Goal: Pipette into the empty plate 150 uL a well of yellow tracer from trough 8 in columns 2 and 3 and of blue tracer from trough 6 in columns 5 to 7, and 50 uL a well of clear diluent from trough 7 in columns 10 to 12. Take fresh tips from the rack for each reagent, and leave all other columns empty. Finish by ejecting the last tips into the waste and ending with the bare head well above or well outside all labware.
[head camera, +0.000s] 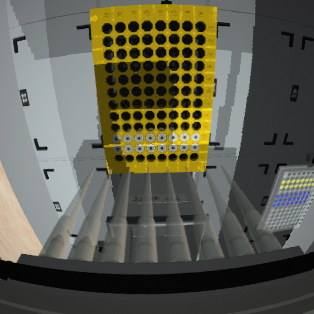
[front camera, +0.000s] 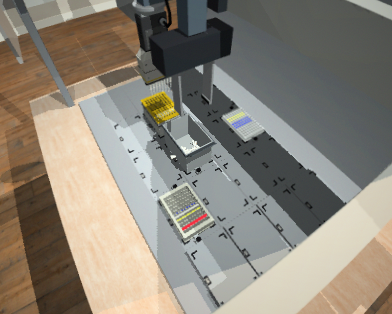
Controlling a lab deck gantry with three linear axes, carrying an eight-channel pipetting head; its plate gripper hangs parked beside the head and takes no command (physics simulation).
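The pipetting head [front camera: 151, 71] carries a row of clear, pointed tips [front camera: 161, 86] [head camera: 148, 195] with no coloured liquid visible. They hang above the yellow tip rack [front camera: 159, 107] [head camera: 155, 109], where two rows of pale rings show among dark holes. The plate [front camera: 243, 123] [head camera: 287, 200] shows two yellow columns and three blue columns; its other wells look pale. The trough block [front camera: 187, 212] shows blue, white, yellow and red strips. The waste bin [front camera: 198, 159] holds loose white tips. My parked plate gripper [front camera: 194, 107] has its two fingers wide apart, empty.
The waste bin stands between the tip rack and the trough block, left of the plate in the front view. Deck brackets and small knobs surround the labware. A slanted grey post [front camera: 47, 55] stands at the left deck edge.
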